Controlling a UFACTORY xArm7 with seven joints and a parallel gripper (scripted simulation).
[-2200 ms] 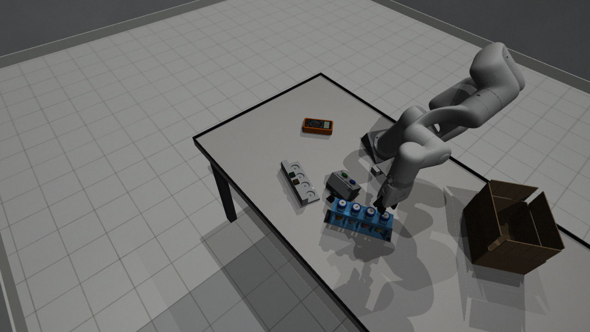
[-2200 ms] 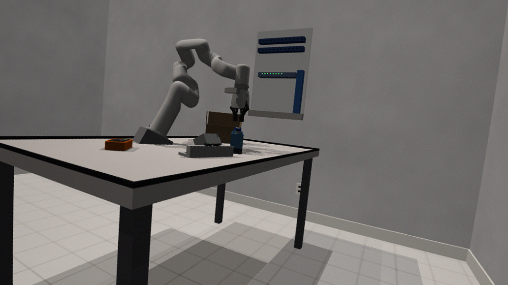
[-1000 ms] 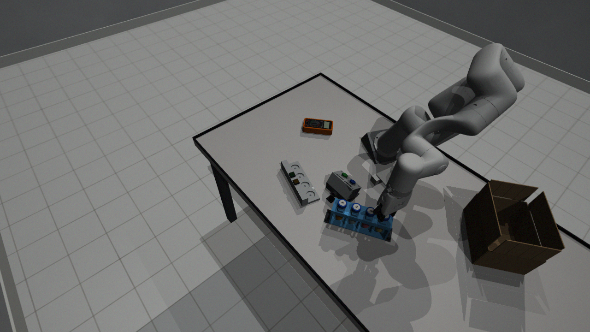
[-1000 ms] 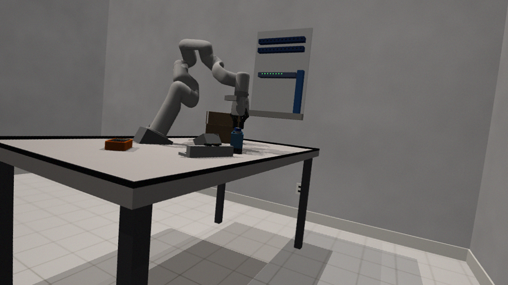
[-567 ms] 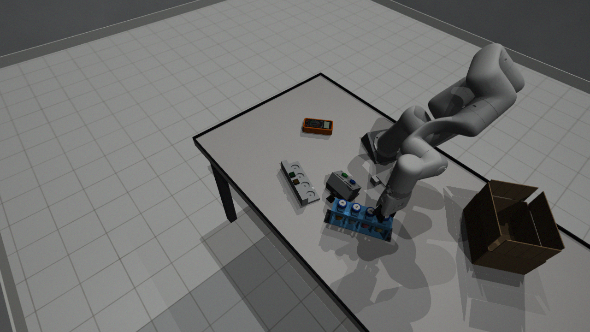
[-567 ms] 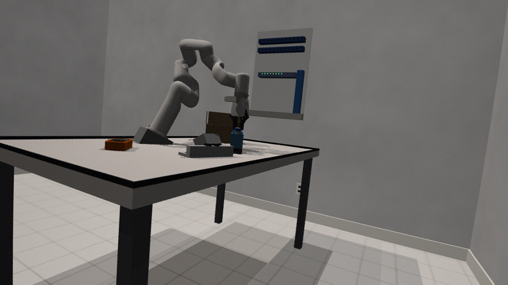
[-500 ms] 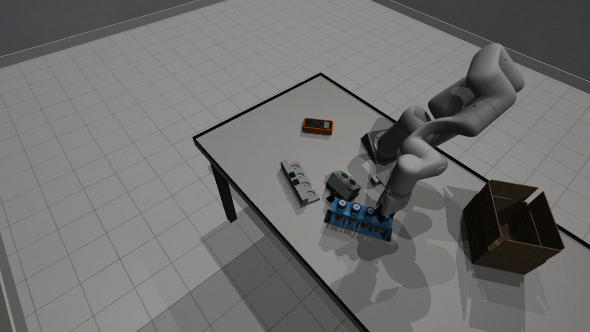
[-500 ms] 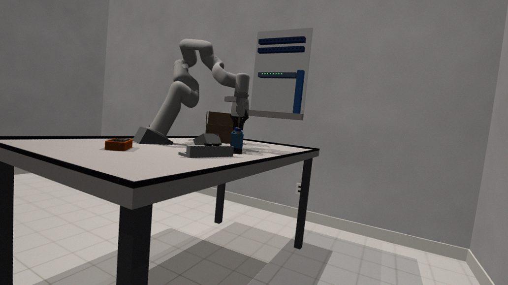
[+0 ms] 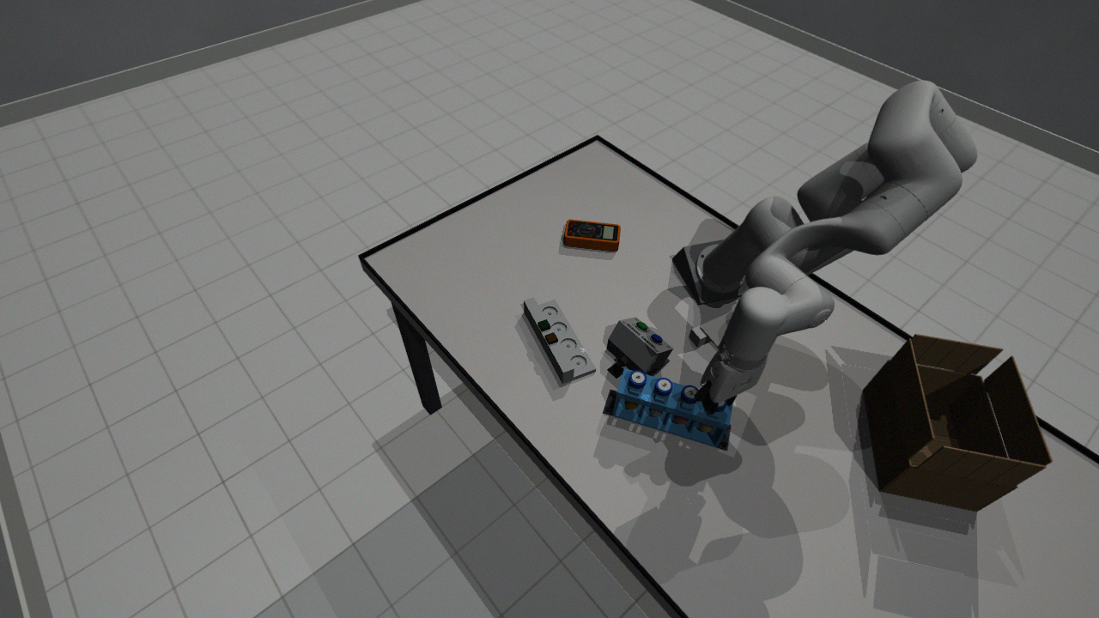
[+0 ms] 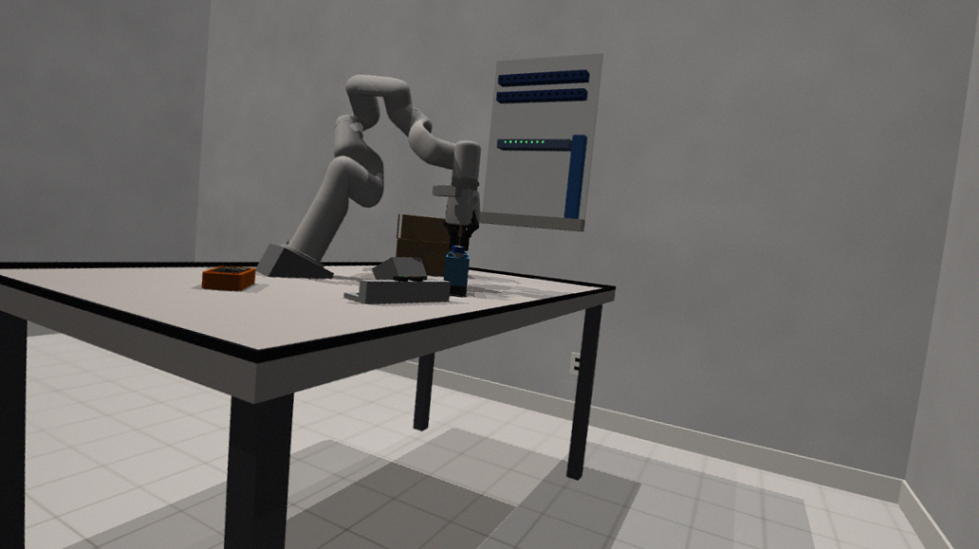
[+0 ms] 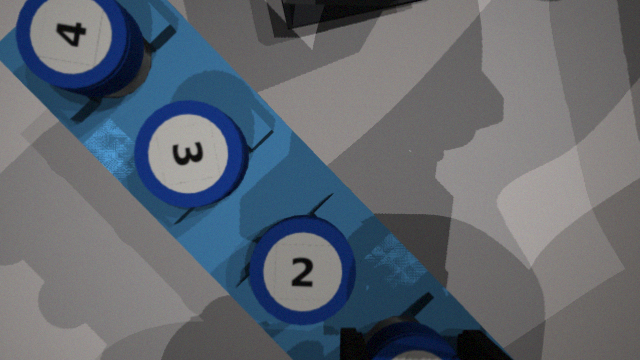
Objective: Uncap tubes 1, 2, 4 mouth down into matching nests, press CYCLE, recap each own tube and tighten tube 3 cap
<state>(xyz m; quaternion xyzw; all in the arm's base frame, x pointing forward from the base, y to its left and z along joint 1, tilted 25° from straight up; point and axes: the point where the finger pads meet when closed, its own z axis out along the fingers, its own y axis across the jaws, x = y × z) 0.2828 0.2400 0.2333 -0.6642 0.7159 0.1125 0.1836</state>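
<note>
Now: hand 1 cm above the cap 1. From my hand the other things lie so: cap 3: 7 cm ahead, 8 cm to the right, 1 cm below; then cap 2: 3 cm ahead, 4 cm to the right, 1 cm below; then cap 4: 10 cm ahead, 12 cm to the right, 1 cm below.
</note>
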